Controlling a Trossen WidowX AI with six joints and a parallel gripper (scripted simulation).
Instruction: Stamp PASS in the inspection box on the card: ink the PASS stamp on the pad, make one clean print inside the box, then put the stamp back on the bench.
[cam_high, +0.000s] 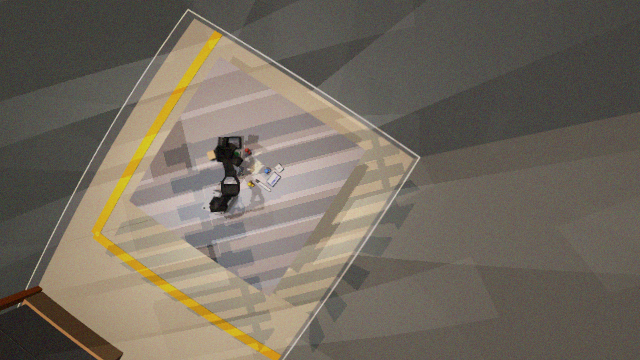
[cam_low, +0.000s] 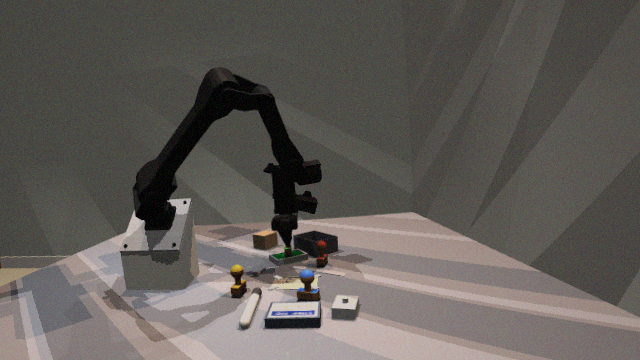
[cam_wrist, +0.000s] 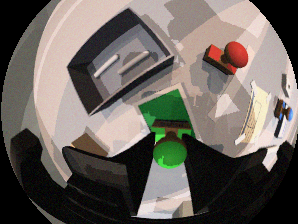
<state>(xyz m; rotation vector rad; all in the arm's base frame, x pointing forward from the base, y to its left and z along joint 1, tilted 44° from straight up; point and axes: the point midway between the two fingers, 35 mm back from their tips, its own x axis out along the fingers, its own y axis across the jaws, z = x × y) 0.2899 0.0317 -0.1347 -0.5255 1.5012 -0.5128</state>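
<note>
My gripper tip is now 10 mm above the green-knobbed stamp. The rest, counted from my gripper tip: dark tray 70 mm to the left, 70 mm ahead, 30 mm below; red-knobbed stamp 90 mm ahead, 60 mm to the right, 20 mm below; green ink pad 40 mm below.
</note>
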